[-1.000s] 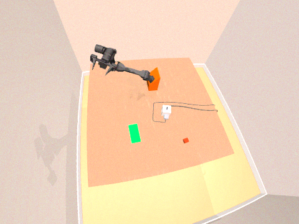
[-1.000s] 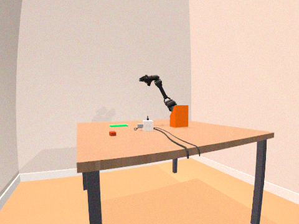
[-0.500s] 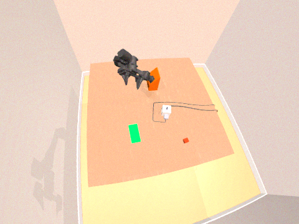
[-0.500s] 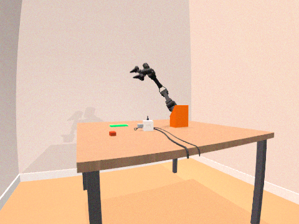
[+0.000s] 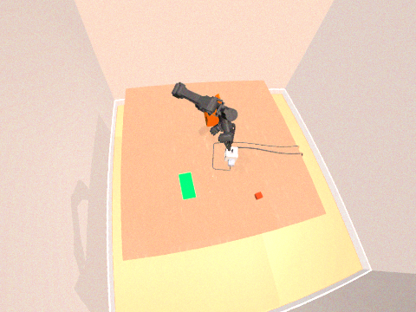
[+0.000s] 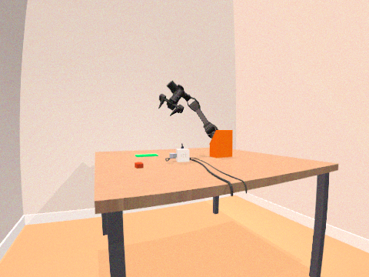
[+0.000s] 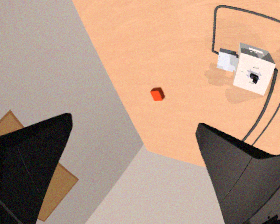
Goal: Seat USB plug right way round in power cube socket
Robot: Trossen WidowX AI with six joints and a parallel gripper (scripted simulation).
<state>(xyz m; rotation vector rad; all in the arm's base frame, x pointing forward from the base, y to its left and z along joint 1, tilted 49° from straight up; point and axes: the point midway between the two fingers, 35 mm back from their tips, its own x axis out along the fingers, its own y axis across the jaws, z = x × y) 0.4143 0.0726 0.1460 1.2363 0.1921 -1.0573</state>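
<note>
The dark USB plug is 8 cm behind my gripper tip, 10 cm to the left of it and 23 cm below it. From my gripper tip the other things lie so: USB socket (8 cm behind, 10 cm to the left, 25 cm below); then flat green strip (4 cm ahead, 24 cm to the right, 31 cm below).
</note>
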